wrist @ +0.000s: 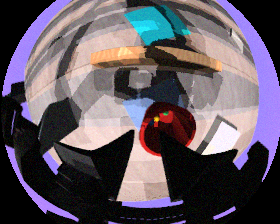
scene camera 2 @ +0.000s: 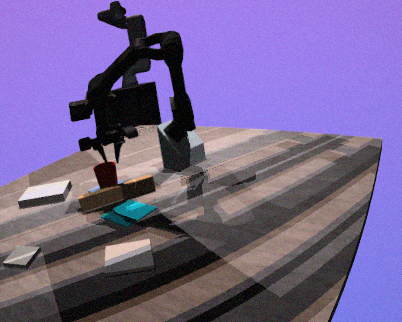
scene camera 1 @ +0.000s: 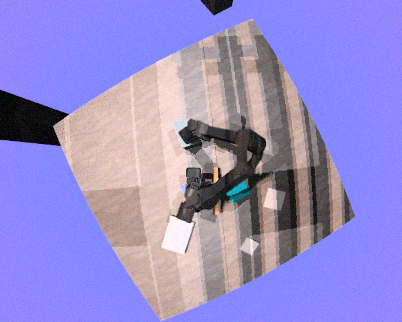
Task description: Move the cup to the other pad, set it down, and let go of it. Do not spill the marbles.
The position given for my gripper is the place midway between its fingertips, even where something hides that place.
Note:
I see my gripper [scene camera 2: 112,164], a white block [scene camera 2: 58,191], a light blue pad [wrist: 166,91], a teal pad [scene camera 2: 129,212] and a wooden bar [scene camera 2: 133,187].
The white block is seen too in the wrist view [wrist: 221,136] and in scene camera 1 [scene camera 1: 176,239]. My gripper also shows in the wrist view [wrist: 146,133]. The teal pad is seen too in the wrist view [wrist: 152,28].

